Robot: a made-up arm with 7 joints.
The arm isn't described. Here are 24 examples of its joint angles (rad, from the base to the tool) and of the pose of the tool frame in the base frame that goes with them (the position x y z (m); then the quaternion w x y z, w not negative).
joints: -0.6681 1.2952 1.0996 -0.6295 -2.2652 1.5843 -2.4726
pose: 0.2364 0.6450 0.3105 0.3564 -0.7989 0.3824 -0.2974
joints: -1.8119 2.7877 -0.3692 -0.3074 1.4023 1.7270 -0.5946
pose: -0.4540 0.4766 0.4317 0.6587 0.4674 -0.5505 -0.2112
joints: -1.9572 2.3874 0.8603 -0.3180 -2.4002 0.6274 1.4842
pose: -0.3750 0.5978 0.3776 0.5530 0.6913 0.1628 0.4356
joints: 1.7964 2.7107 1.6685 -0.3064 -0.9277 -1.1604 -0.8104
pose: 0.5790 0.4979 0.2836 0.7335 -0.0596 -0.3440 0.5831
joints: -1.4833 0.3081 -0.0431 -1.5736 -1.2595 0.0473 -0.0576
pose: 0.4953 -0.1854 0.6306 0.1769 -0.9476 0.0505 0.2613
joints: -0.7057 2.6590 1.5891 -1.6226 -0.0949 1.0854 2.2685
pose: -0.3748 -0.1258 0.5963 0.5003 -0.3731 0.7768 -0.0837
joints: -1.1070 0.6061 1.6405 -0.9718 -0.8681 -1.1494 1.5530
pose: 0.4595 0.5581 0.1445 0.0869 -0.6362 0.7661 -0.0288
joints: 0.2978 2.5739 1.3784 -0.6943 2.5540 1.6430 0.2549
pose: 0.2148 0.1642 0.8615 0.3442 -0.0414 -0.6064 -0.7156
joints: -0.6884 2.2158 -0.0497 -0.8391 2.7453 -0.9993 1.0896
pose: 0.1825 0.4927 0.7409 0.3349 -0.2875 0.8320 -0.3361
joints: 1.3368 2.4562 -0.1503 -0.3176 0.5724 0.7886 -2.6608
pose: 0.3244 0.6099 0.4365 0.2374 0.8015 -0.5487 0.0116
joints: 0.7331 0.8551 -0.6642 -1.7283 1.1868 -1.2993 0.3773
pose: 0.0069 0.0924 -0.3654 0.5145 0.3371 -0.7529 -0.2341
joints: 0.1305 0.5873 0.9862 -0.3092 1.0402 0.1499 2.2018
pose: -0.0266 0.4785 -0.3814 0.2372 0.2323 -0.4026 0.8530
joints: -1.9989 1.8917 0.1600 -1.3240 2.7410 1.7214 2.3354
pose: -0.1456 0.3251 0.7526 0.4823 -0.5212 -0.6273 -0.3198
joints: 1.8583 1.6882 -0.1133 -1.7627 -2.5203 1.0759 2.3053
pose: -0.2653 0.3828 -0.0445 0.0137 -0.0686 0.2407 0.9681
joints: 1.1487 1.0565 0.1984 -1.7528 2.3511 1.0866 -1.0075
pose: 0.0143 0.3893 -0.1304 0.5462 -0.2672 -0.5265 -0.5942
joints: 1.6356 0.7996 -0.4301 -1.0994 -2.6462 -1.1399 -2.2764
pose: -0.6427 0.2084 -0.0961 0.7294 -0.2918 0.6075 -0.1171
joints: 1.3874 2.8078 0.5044 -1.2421 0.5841 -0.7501 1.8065
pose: 0.5877 0.2637 0.0351 0.4048 -0.1571 -0.4300 -0.7916
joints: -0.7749 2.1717 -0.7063 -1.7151 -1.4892 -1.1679 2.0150
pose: 0.4820 0.3411 0.4286 0.1588 0.0635 0.1576 -0.9726
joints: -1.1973 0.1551 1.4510 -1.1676 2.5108 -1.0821 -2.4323
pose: 0.6383 0.3690 0.1625 0.8392 0.1561 -0.5209 -0.0054
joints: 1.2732 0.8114 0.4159 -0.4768 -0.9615 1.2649 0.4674
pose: -0.5550 0.4742 0.0416 0.3467 -0.1904 0.8799 -0.2631
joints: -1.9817 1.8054 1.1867 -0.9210 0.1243 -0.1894 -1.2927
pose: -0.2036 0.6324 0.5226 0.4579 0.8278 0.0500 0.3204
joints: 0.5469 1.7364 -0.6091 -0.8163 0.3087 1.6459 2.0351
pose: 0.0724 0.7122 0.0600 0.5105 0.7527 0.4156 -0.0135
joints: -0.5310 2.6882 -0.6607 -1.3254 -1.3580 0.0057 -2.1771
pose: 0.2859 0.3996 0.7178 0.4152 0.6244 -0.5471 -0.3720
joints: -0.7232 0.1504 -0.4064 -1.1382 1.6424 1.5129 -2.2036
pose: 0.5990 -0.1941 -0.0113 0.6061 -0.0011 0.4376 0.6642
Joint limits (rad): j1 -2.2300..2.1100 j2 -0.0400..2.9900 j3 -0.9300..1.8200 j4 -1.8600..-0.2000 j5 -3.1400..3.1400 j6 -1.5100..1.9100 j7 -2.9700..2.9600
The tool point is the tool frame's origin. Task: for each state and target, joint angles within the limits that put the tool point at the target. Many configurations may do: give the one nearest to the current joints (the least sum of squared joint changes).
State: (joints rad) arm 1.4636 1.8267 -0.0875 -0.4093 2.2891 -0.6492 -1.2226
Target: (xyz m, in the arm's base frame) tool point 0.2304 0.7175 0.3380
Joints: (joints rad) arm 1.3188 2.1985 0.1050 -0.3452 2.3280 -0.3241 -1.1317
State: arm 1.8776 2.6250 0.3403 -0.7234 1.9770 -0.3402 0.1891
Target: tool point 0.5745 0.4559 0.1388
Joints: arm 1.6558 2.8301 0.3653 -0.4530 1.9868 -0.3745 0.1820
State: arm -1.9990 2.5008 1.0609 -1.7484 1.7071 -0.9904 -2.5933
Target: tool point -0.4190 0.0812 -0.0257
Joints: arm -2.2300 2.4367 1.4985 -1.8600 1.9343 -0.7051 -2.4474
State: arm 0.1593 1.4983 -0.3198 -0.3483 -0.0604 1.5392 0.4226
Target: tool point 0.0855 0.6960 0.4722
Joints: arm 0.1180 2.0202 -0.2576 -0.2029 -0.0684 1.5830 0.3989
